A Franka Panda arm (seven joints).
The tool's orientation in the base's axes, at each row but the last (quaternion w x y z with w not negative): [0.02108, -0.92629, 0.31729, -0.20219]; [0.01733, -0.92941, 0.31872, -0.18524]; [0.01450, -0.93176, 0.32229, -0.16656]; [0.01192, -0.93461, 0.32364, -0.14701]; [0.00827, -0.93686, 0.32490, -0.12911]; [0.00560, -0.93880, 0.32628, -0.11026]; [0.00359, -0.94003, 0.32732, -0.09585]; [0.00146, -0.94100, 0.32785, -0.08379]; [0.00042, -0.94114, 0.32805, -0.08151]
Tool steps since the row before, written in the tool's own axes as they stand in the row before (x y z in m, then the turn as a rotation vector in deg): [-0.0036, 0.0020, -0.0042, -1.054, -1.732, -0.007]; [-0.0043, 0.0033, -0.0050, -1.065, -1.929, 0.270]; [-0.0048, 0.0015, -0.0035, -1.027, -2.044, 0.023]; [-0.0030, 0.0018, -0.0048, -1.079, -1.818, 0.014]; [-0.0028, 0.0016, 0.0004, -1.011, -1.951, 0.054]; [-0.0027, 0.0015, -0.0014, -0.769, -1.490, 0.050]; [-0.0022, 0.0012, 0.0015, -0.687, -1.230, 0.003]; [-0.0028, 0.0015, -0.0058, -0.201, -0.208, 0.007]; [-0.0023, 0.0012, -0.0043, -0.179, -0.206, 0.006]
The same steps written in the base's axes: [-0.0054, 0.0009, 0.0022, 0.245, 2.011, -0.084]; [-0.0068, 0.0004, 0.0027, 0.451, 2.151, -0.316]; [-0.0055, 0.0020, 0.0017, 0.468, 2.238, -0.056]; [-0.0047, 0.0008, 0.0036, 0.291, 2.092, -0.088]; [-0.0030, 0.0004, -0.0012, 0.433, 2.153, -0.097]; [-0.0033, 0.0006, 0.0007, 0.335, 1.642, -0.082]; [-0.0022, 0.0003, -0.0019, 0.229, 1.389, -0.040]; [-0.0040, 0.0009, 0.0052, -0.026, 0.287, -0.026]; [-0.0032, 0.0007, 0.0038, -0.010, 0.272, -0.022]
